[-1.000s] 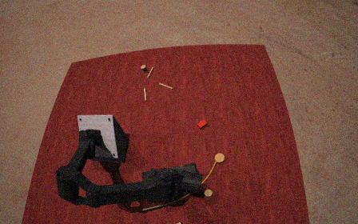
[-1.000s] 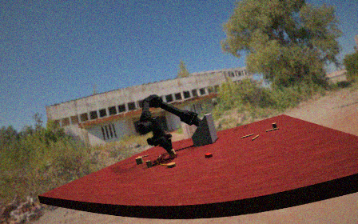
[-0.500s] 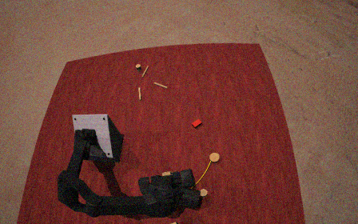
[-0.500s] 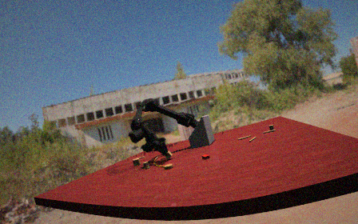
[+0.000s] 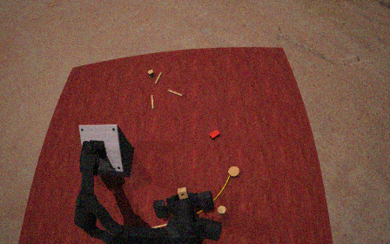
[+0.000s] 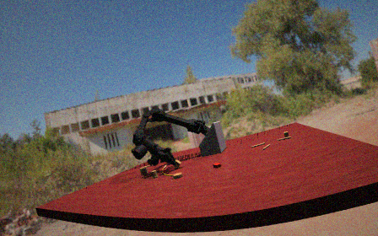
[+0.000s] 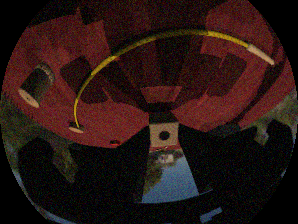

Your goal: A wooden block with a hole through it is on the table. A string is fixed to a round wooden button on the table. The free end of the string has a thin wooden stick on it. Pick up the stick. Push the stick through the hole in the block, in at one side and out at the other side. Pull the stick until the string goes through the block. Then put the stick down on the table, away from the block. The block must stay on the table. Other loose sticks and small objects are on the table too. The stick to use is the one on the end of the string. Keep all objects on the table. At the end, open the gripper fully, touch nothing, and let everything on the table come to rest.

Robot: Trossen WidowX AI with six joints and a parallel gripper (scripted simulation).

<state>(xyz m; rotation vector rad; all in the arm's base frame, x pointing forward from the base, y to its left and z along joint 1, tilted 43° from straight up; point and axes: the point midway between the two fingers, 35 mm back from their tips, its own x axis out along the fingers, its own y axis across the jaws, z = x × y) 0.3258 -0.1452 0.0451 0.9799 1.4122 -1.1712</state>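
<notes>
Now: gripper tip 6 cm past the thin wooden stick, 12 cm to the left of it and 2 cm above it. Round my gripper tip: red cube 10 cm ahead, 25 cm to the left, 2 cm below; round wooden button 17 cm ahead, 9 cm to the left, 2 cm below.
</notes>
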